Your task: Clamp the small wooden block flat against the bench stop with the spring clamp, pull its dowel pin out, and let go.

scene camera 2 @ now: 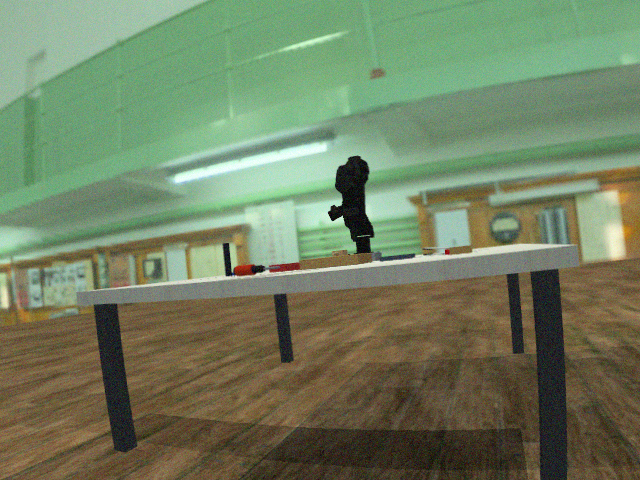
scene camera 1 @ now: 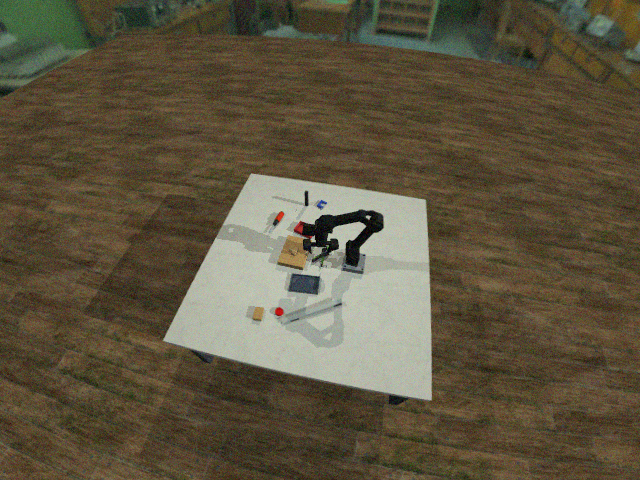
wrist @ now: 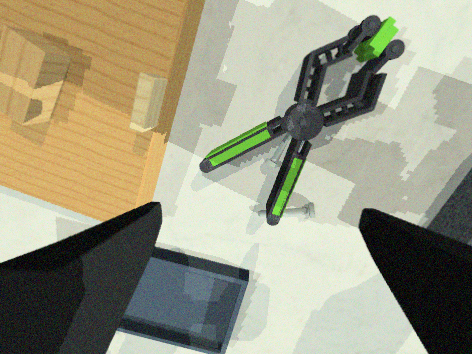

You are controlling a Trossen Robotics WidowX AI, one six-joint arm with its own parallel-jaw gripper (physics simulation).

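Seen in the pictures: gripper, fingertip midpoint: (scene camera 2: 354,240) (scene camera 1: 319,253) (wrist: 260,214); arm's base at its link origin: (scene camera 1: 352,260).
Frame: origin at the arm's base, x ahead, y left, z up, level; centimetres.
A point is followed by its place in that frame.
Note:
My gripper (scene camera 1: 320,246) @[x 18.6, y 4.1, z 5.0 cm] (wrist: 260,214) @[x 18.6, y 4.1, z 5.0 cm] is open and empty above the table, on the handle side of the spring clamp. The black and green spring clamp (wrist: 303,120) @[x 17.7, y -0.1, z -0.8 cm] lies beside the wooden board (scene camera 1: 290,262) @[x 33.1, y 11.5, z -0.2 cm] (scene camera 2: 330,261) @[x 40.9, y 4.3, z -1.6 cm] (wrist: 100,165) @[x 28.7, y 8.1, z -0.2 cm]. Its two handles are spread and its jaw tips are close together. The small wooden block (scene camera 1: 293,251) @[x 33.6, y 5.1, z 1.6 cm] (wrist: 35,65) @[x 32.1, y 3.0, z 1.6 cm] sits on the board at the left of the wrist view. A short pale wooden piece (wrist: 149,102) @[x 25.9, y 2.3, z 1.8 cm], apparently the bench stop, stands near the board's edge, apart from the block. The dowel pin cannot be made out clearly.
A dark tray (scene camera 1: 304,283) @[x 21.9, y 20.3, z -3.2 cm] (wrist: 185,295) @[x 19.3, y 19.7, z -3.2 cm] is near the board. Metal screws (wrist: 300,211) @[x 14.1, y 6.3, z -2.6 cm] lie by the clamp handles. A red box (scene camera 1: 299,227) @[x 37.8, y -16.6, z -3.1 cm], screwdriver (scene camera 1: 279,218) @[x 51.6, y -17.9, z -0.6 cm], black post (scene camera 1: 306,198) @[x 39.6, y -36.2, z 3.7 cm], blue piece (scene camera 1: 321,204) @[x 31.0, y -39.9, z -2.7 cm], red object (scene camera 1: 279,311) @[x 28.5, y 40.2, z -1.7 cm], tan block (scene camera 1: 258,313) @[x 38.1, y 44.8, z -1.2 cm] and long bar (scene camera 1: 310,310) @[x 13.6, y 35.2, z -1.2 cm] are around.

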